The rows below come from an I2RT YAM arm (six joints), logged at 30 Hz.
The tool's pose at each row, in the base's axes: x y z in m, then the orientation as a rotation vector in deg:
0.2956, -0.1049, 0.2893, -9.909, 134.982, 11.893
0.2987, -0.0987, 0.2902, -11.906, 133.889, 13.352
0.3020, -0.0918, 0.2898, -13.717, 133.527, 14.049
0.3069, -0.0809, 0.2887, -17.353, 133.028, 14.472
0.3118, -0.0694, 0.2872, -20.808, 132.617, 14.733
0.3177, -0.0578, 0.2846, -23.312, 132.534, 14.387
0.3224, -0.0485, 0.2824, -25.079, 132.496, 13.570
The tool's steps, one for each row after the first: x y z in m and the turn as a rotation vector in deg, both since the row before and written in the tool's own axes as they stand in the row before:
-0.0032, 0.0056, 0.0027, -1.670, -0.824, -1.118
-0.0026, 0.0059, 0.0041, -1.062, -0.104, -1.123
-0.0037, 0.0092, 0.0068, -1.431, 0.073, -2.519
-0.0039, 0.0094, 0.0075, -1.267, 0.198, -2.419
-0.0042, 0.0087, 0.0091, -0.542, 0.411, -1.870
-0.0035, 0.0068, 0.0074, 0.027, 0.360, -1.486

